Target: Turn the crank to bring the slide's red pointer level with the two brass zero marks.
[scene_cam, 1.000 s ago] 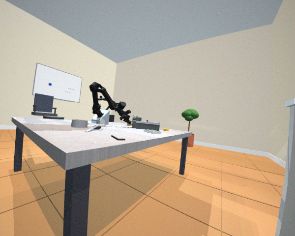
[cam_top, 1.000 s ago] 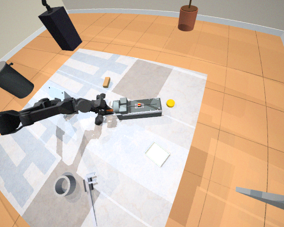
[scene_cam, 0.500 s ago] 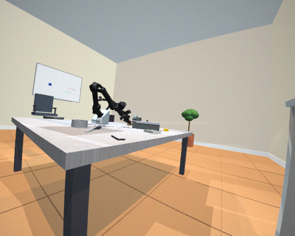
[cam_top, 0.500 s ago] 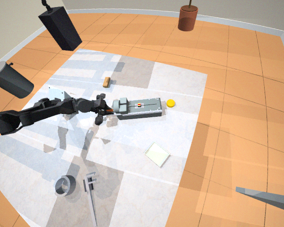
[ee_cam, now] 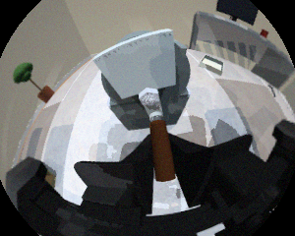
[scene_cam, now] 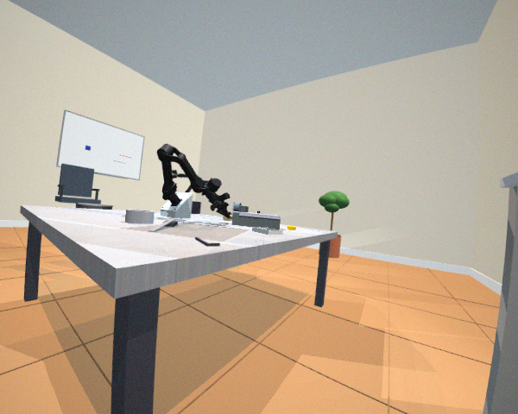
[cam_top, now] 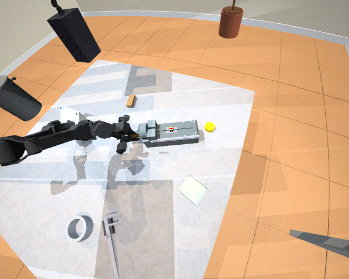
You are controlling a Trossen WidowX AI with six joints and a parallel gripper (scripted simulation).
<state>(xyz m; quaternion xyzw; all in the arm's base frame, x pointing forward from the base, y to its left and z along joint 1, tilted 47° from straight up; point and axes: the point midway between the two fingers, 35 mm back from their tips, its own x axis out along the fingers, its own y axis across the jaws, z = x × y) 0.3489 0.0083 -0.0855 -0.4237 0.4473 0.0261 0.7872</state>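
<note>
Right now my gripper tip is 2 cm below the orange-brown crank handle, 2 cm past it and 1 cm to the left of it. Also, from my gripper tip: tan block (22 cm to the left, 19 cm behind, 2 cm below); pale square tile (32 cm ahead, 14 cm to the right, 3 cm below); red pointer (15 cm ahead, 7 cm to the left, 5 cm above).
</note>
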